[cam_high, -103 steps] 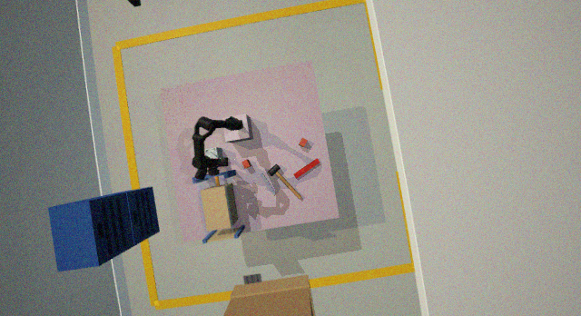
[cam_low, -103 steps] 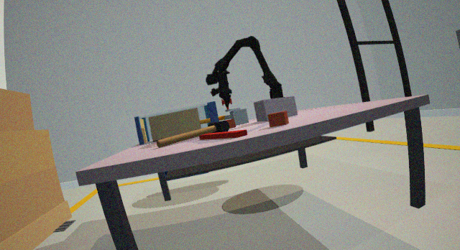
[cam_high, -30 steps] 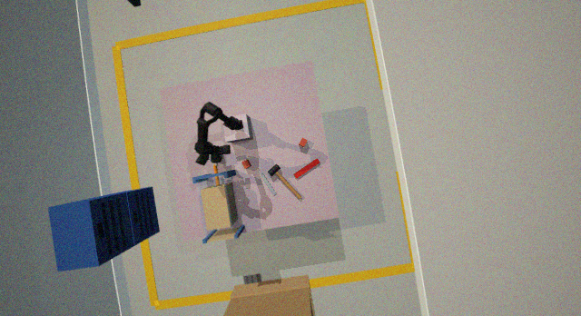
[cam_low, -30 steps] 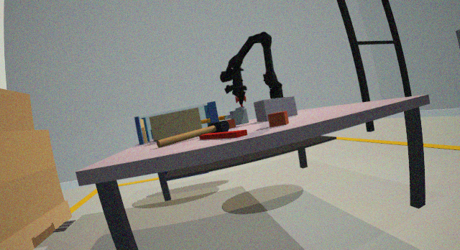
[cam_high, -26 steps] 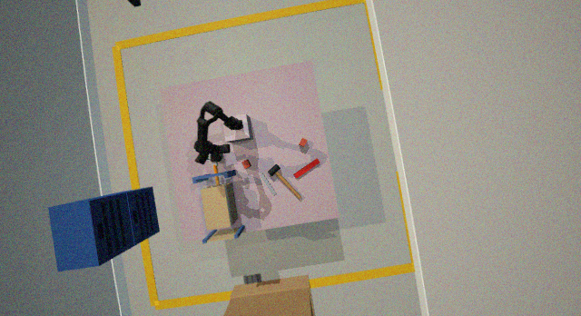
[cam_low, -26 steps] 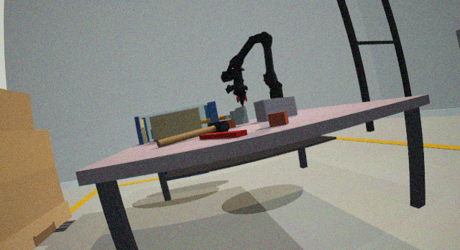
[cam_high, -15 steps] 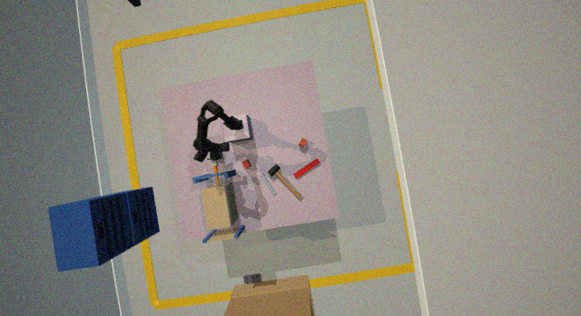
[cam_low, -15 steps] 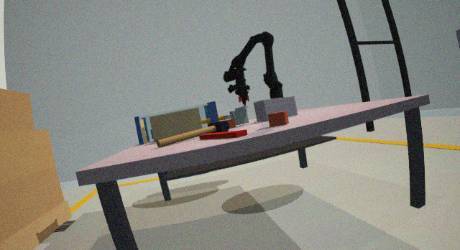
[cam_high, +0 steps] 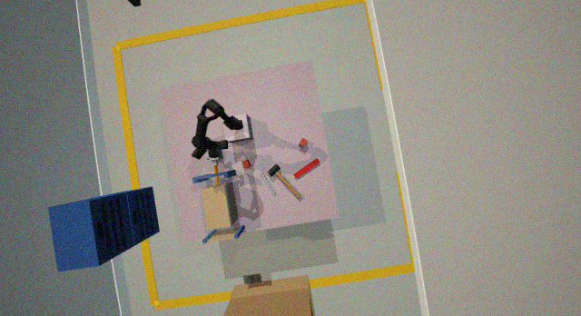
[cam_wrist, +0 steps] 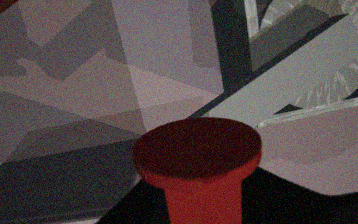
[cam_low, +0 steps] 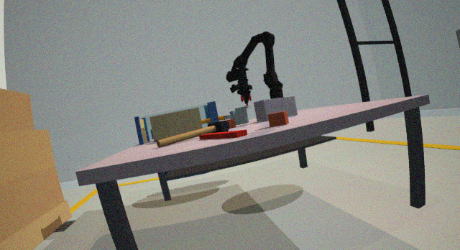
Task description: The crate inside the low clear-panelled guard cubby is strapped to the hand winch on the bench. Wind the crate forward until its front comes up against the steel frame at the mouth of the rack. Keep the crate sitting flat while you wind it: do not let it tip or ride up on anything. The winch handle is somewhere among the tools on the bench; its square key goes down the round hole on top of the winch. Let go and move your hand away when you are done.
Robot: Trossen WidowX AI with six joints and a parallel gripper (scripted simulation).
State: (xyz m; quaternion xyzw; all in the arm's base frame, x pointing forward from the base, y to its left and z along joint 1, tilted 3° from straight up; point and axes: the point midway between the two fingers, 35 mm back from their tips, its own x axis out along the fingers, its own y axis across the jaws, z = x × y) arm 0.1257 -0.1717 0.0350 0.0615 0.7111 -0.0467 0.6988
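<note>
My gripper tip is 190 mm short of the blue steel frame, 110 mm to the left of it and 10 mm above it. Also, from my gripper tip: grey winch 100 mm to the right, 80 mm below, 20 mm ahead; winch handle 30 mm to the right, 10 mm below, 10 mm ahead; red knob 20 mm above.
</note>
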